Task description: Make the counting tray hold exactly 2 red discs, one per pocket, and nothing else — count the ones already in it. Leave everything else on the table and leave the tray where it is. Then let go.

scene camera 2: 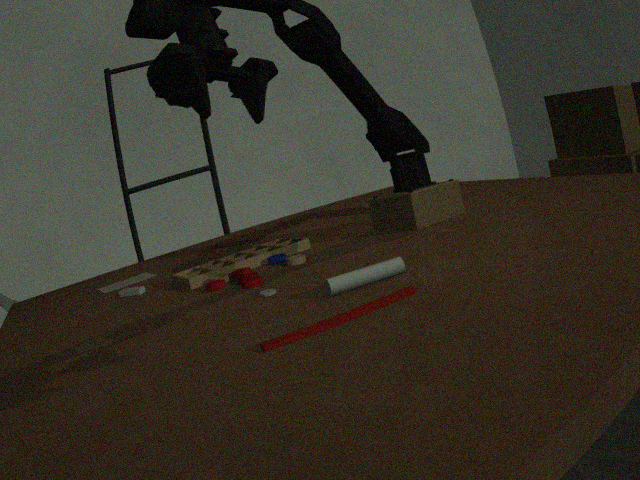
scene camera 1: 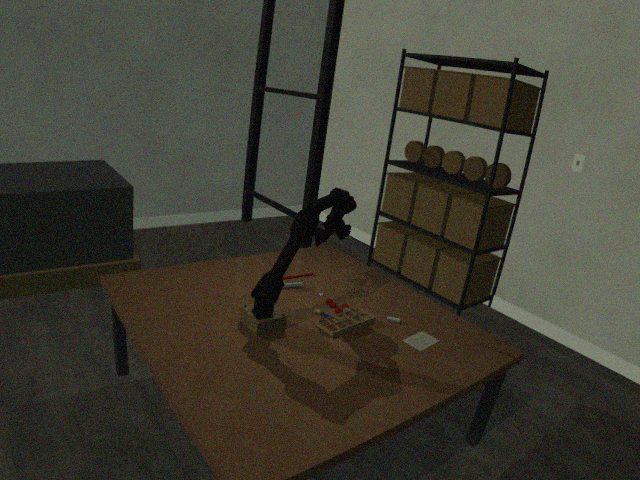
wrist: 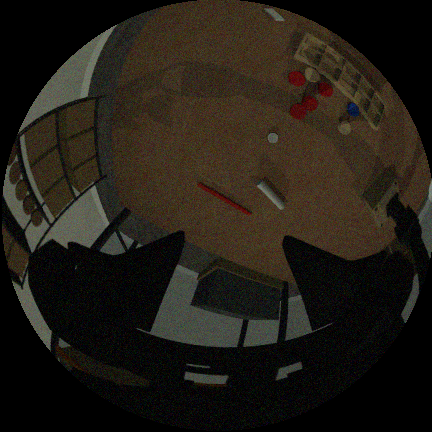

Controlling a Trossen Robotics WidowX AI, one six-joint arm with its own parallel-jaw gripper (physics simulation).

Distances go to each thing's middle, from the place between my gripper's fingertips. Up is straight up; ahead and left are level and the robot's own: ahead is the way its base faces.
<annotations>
My gripper is now 2 cm past the red rod [scene camera 2: 329, 323], 13 cm to the right of it and 22 cm above it. The rest, counted from my hand: wooden counting tray [scene camera 2: 197, 276] (4 cm behind, 32 cm to the right, 22 cm below).
</annotations>
